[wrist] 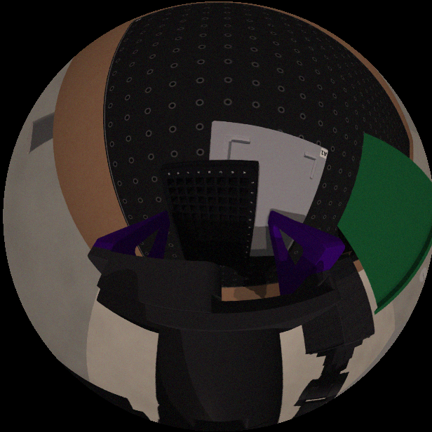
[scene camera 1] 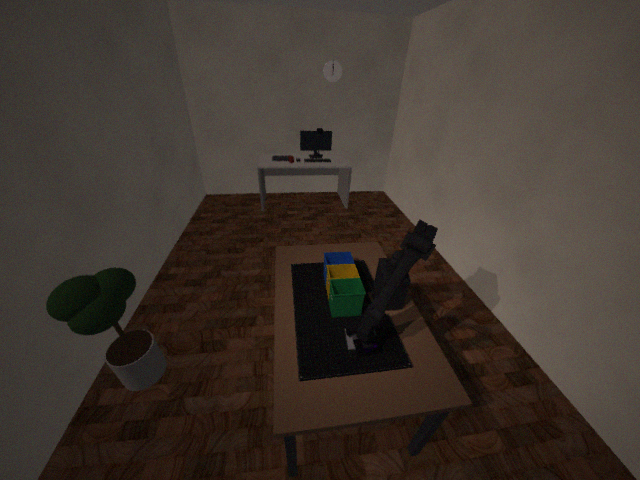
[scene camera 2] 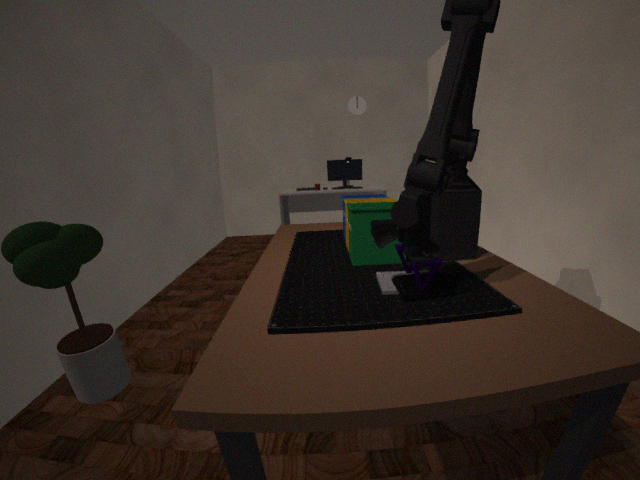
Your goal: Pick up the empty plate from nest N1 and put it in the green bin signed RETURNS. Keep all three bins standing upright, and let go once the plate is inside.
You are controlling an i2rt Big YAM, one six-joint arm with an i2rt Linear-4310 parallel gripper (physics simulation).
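Pixels of known places: gripper, between the fingertips: [scene camera 1: 364, 343] [scene camera 2: 415, 280]; arm's base, origin of its link: [scene camera 2: 451, 180].
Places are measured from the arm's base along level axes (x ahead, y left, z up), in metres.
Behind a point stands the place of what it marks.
Observation:
The dark plate [scene camera 2: 405, 289] @(x 0.252, y 0.333, z -0.228 m) [wrist: 210, 200], with rows of small wells, lies low over the pegboard and covers part of the light grey nest [scene camera 1: 351, 342] @(x 0.270, y 0.281, z -0.228 m) [scene camera 2: 384, 284] @(x 0.290, y 0.277, z -0.238 m) [wrist: 285, 185]. Whether it is seated flat I cannot tell; the nest's small label is hard to read. My gripper [scene camera 1: 370, 344] @(x 0.220, y 0.303, z -0.220 m) [scene camera 2: 416, 277] @(x 0.220, y 0.303, z -0.220 m) [wrist: 218, 216] is open, its purple fingertips low on opposite sides of the plate in the wrist view, with nothing gripped. The green bin [scene camera 1: 346, 304] @(x 0.279, y 0.099, z -0.150 m) [scene camera 2: 369, 242] @(x 0.303, y 0.100, z -0.177 m) [wrist: 390, 210] stands upright close to the nest. Its RETURNS sign does not show.
The yellow bin [scene camera 1: 342, 269] @(x 0.262, y -0.149, z -0.106 m) [scene camera 2: 369, 199] @(x 0.264, y -0.149, z -0.075 m) and the blue bin [scene camera 1: 338, 257] @(x 0.266, y -0.280, z -0.110 m) [scene camera 2: 361, 196] @(x 0.279, y -0.280, z -0.076 m) stand upright in a row behind the green one. All are on the black pegboard [scene camera 1: 315, 341] @(x 0.462, y 0.251, z -0.250 m) [scene camera 2: 320, 294] @(x 0.452, y 0.295, z -0.250 m) [wrist: 175, 75] on the wooden table [scene camera 1: 351, 403] @(x 0.333, y 0.559, z -0.263 m) [scene camera 2: 361, 361] @(x 0.378, y 0.533, z -0.263 m). The arm's base is to the right.

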